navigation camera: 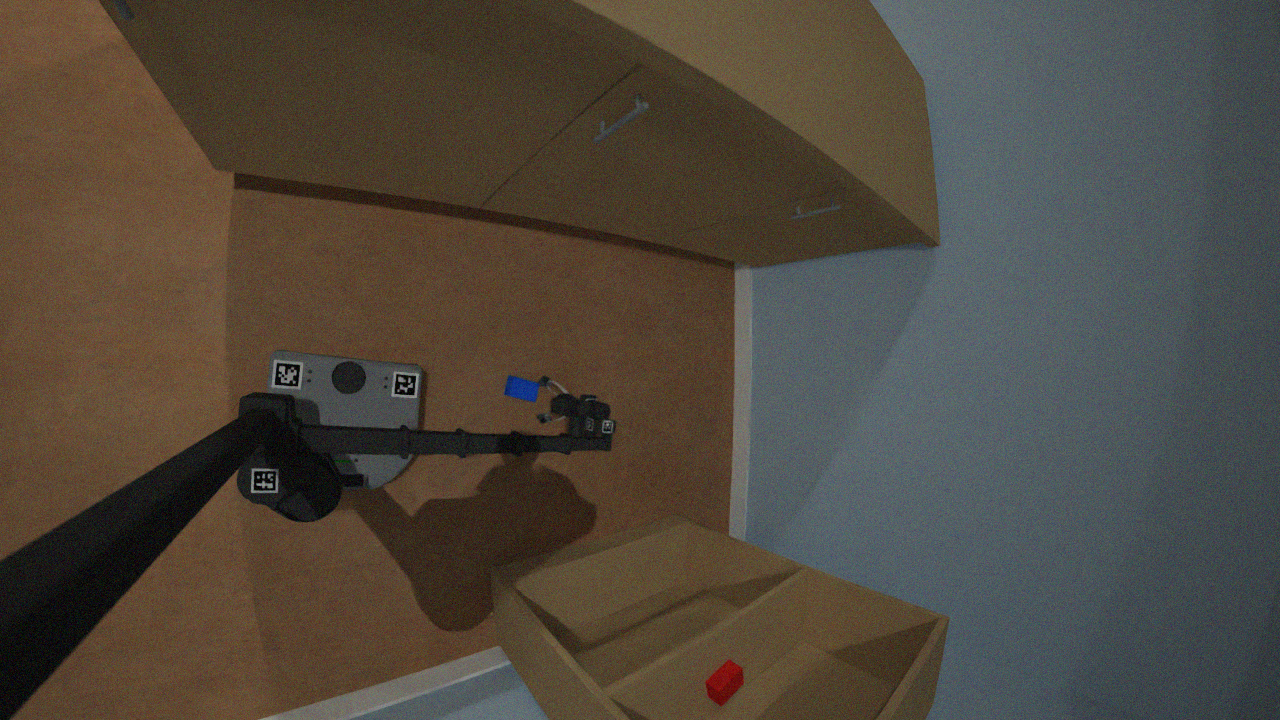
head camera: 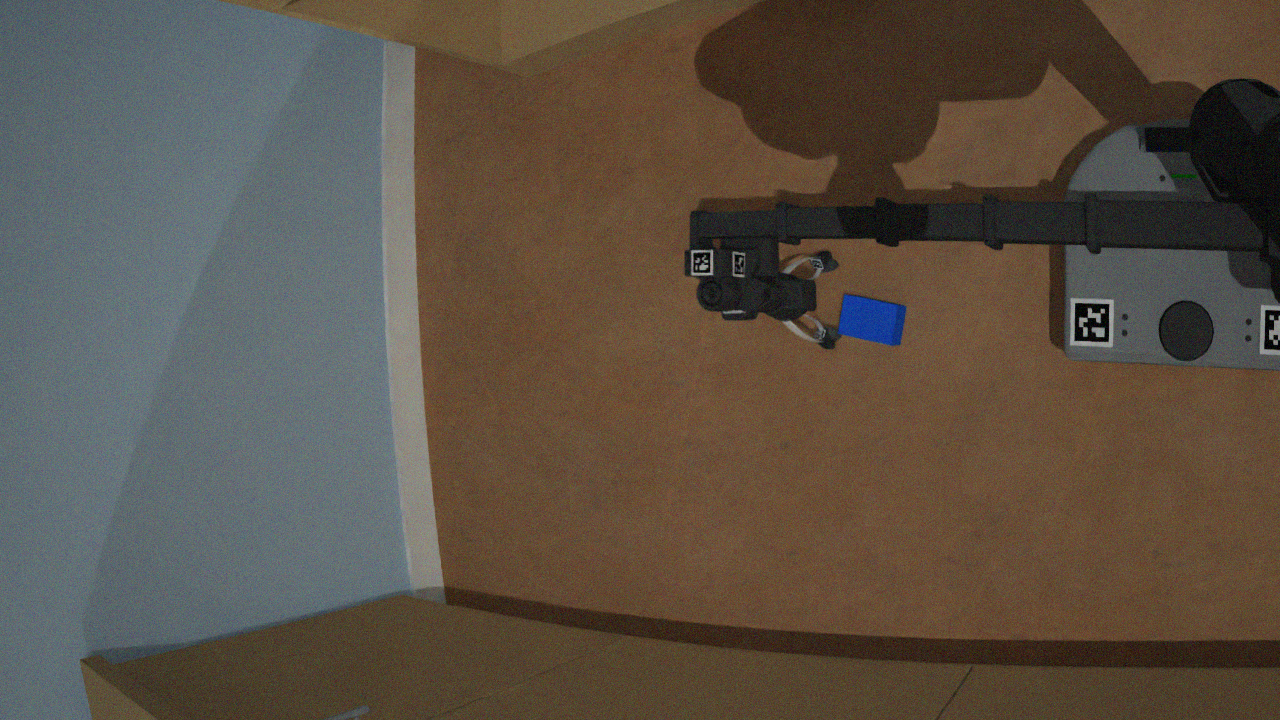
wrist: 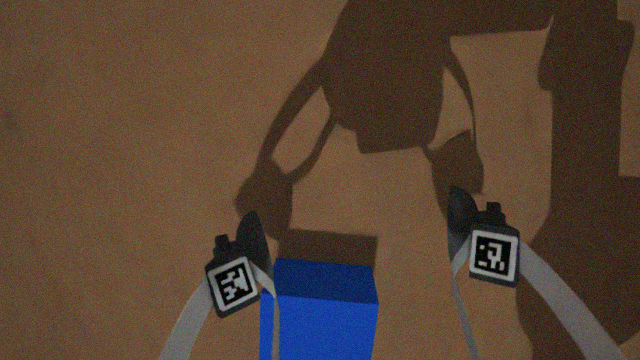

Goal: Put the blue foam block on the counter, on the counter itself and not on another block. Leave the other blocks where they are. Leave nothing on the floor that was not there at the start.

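Seen in the pictures: gripper, fingertip midpoint: [navigation camera: 540, 399] [head camera: 832, 300]; robot's base, origin of the base link: [navigation camera: 348, 376] [head camera: 1182, 327].
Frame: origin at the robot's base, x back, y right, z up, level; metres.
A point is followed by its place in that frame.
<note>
The blue foam block [head camera: 870, 319] @[x -0.005, y 0.491, z 0.045 m] [navigation camera: 521, 387] @[x -0.011, y 0.484, z 0.045 m] [wrist: 325, 325] lies on the floor between the robot's base and my gripper. My gripper [head camera: 829, 300] @[x 0.022, y 0.568, z 0.014 m] [navigation camera: 542, 400] @[x 0.022, y 0.568, z 0.014 m] [wrist: 355, 225] @[x 0.022, y 0.568, z 0.014 m] is open and empty, with its fingers pointing toward the base. In the head view the block lies beside the lower fingertip. In the wrist view the block is at the bottom edge, close to the left finger, whose strip covers part of it; a wider gap separates it from the right finger. The counter [navigation camera: 805, 71] @[x -0.636, y 0.564, z 0.910 m] tops the long wooden cabinet at the top of the navigation view.
The robot's base [head camera: 1109, 268] @[x 0.071, y 0.107, z 0.159 m] [navigation camera: 375, 407] @[x 0.060, y 0.066, z 0.160 m] stands on the floor, with the arm [head camera: 948, 221] @[x 0.103, y 0.279, z 0.370 m] [navigation camera: 438, 441] @[x 0.098, y 0.178, z 0.372 m] reaching out from it. A red block [navigation camera: 725, 682] @[x 0.666, y 0.790, z 0.685 m] sits in an open wooden unit [navigation camera: 537, 635] @[x 0.603, y 0.439, z 0.359 m] at the lower right. A blue wall [head camera: 250, 358] @[x -0.095, y 1.548, z 0.451 m] [navigation camera: 1029, 358] @[x -0.229, y 1.532, z 1.158 m] stands beyond the gripper.
</note>
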